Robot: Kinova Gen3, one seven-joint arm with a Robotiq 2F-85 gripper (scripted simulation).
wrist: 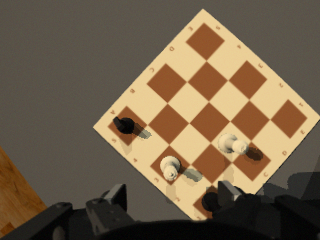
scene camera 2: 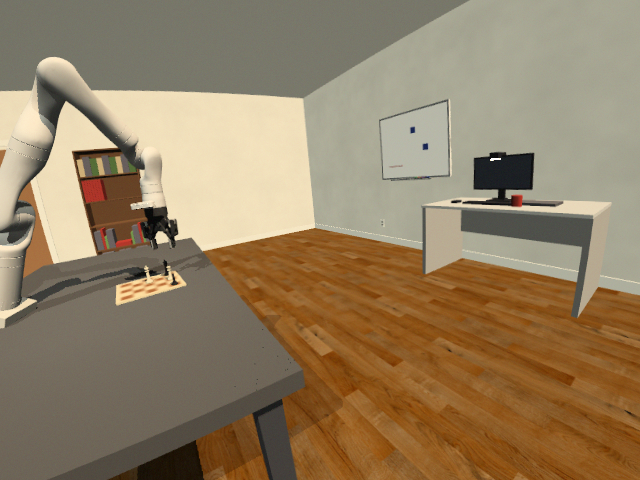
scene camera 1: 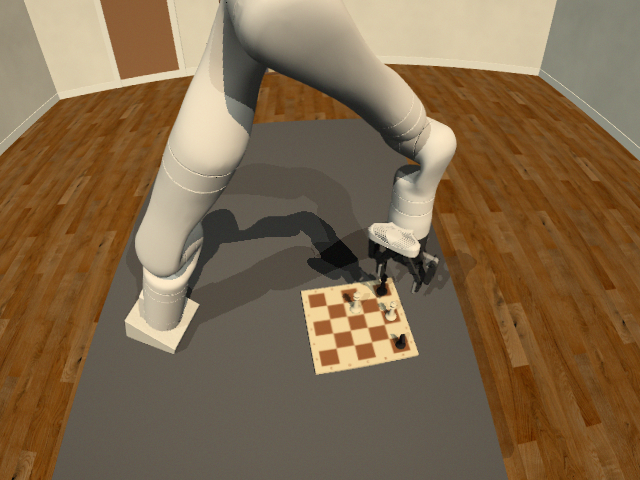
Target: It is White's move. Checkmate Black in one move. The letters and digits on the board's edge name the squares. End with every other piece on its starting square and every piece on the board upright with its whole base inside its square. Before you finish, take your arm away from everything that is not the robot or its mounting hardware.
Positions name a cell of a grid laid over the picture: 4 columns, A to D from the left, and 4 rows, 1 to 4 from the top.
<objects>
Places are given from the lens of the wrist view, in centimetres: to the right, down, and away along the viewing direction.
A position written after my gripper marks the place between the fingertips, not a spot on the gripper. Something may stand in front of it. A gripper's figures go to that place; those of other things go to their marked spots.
my gripper (wrist: C4): 1, 6, 16
chessboard (wrist: C2): 6, -5, 28
</objects>
